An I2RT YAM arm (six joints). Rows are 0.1 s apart.
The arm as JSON. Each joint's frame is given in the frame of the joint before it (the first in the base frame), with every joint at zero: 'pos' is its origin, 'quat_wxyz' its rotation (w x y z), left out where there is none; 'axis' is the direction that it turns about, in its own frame. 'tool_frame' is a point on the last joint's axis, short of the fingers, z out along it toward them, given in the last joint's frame.
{
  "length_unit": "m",
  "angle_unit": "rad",
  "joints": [
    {
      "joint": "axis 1",
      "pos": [
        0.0,
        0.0,
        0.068
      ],
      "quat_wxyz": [
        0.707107,
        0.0,
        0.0,
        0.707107
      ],
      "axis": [
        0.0,
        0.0,
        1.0
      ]
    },
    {
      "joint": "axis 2",
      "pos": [
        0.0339,
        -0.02,
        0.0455
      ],
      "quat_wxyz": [
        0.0,
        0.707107,
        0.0,
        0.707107
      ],
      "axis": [
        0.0,
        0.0,
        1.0
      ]
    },
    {
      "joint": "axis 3",
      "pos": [
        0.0,
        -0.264,
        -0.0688
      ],
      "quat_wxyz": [
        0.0,
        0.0,
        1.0,
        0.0
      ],
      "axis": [
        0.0,
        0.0,
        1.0
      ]
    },
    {
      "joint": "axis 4",
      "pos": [
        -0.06,
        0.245,
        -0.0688
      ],
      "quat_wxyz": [
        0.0,
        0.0,
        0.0,
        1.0
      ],
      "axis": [
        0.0,
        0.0,
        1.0
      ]
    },
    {
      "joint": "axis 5",
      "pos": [
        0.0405,
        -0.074,
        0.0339
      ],
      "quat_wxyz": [
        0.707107,
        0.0,
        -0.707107,
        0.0
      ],
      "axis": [
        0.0,
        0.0,
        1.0
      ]
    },
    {
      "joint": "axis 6",
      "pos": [
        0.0,
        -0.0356,
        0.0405
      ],
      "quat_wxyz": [
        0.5,
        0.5,
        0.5,
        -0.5
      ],
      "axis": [
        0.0,
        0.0,
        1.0
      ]
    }
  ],
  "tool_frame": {
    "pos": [
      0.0,
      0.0,
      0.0
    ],
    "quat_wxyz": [
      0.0,
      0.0,
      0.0,
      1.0
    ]
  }
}
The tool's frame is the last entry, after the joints.
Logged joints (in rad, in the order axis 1, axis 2, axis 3, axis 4, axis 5, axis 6), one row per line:
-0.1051, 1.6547, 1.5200, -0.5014, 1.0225, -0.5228
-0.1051, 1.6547, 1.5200, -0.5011, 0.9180, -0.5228
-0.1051, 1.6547, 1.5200, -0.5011, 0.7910, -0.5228
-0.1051, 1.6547, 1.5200, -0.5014, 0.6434, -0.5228
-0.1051, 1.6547, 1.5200, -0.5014, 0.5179, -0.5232
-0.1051, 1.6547, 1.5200, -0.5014, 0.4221, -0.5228
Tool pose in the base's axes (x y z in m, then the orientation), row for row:
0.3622, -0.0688, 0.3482, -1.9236, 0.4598, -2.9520
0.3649, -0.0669, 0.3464, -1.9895, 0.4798, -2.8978
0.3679, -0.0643, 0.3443, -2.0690, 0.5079, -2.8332
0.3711, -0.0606, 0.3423, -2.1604, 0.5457, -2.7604
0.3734, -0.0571, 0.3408, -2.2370, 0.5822, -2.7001
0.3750, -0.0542, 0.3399, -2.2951, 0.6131, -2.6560
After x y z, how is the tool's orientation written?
As angles about the fixed x, y, z axes (roll, pitch, yaw), in radians.
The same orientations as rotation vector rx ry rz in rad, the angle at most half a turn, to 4 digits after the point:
0.1484, 2.2111, -1.4701
0.0796, 2.2304, -1.3555
-0.0025, 2.2467, -1.2157
-0.0953, 2.2561, -1.0529
-0.1722, 2.2558, -0.9145
-0.2285, 2.2506, -0.8088

